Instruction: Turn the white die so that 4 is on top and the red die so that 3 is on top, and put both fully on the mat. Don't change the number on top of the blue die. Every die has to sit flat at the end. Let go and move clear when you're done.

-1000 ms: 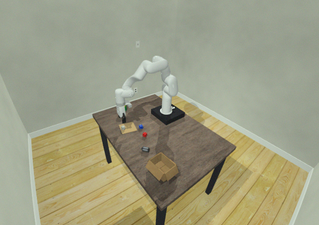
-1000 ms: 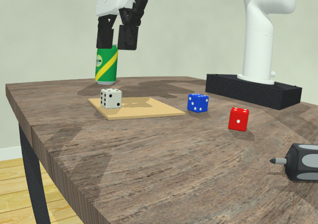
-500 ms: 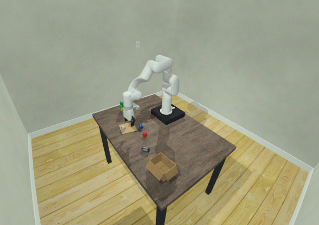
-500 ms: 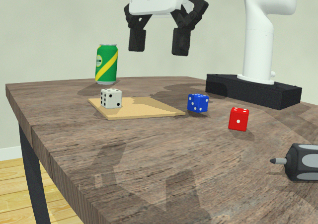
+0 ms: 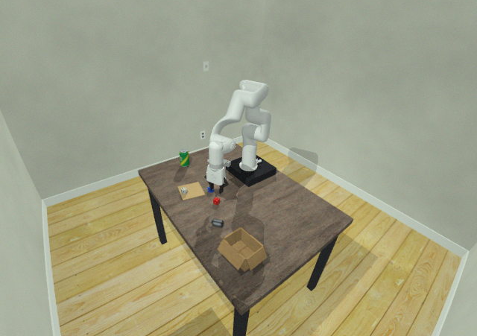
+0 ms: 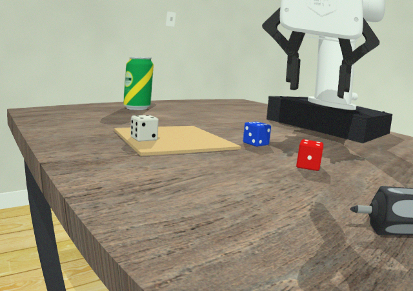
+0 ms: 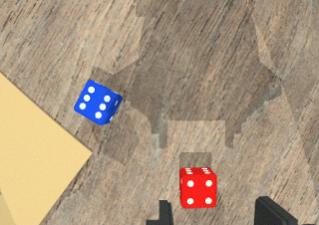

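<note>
The red die lies 9 cm below my hand. Also, from my hand: blue die (1 cm behind, 11 cm to the right, 9 cm below); then tan mat (10 cm ahead, 17 cm to the right, 11 cm below); then screwdriver (7 cm ahead, 16 cm to the left, 9 cm below).
</note>
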